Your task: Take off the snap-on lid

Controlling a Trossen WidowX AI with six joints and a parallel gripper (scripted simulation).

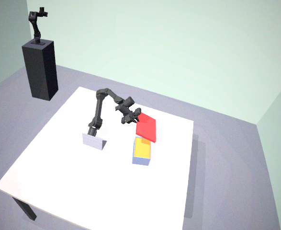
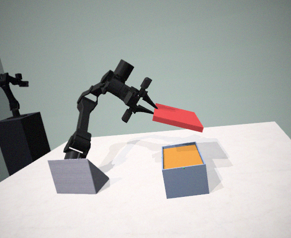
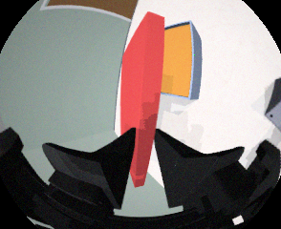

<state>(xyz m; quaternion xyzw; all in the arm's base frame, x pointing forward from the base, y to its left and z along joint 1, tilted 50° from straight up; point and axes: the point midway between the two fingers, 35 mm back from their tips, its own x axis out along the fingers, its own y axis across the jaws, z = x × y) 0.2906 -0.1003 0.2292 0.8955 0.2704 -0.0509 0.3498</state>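
The red lid is 70 mm ahead of my gripper tip, 10 mm to the left of it and 30 mm below it. Round my gripper tip: blue-grey storage box (80 mm ahead, 130 mm to the right, 180 mm below).
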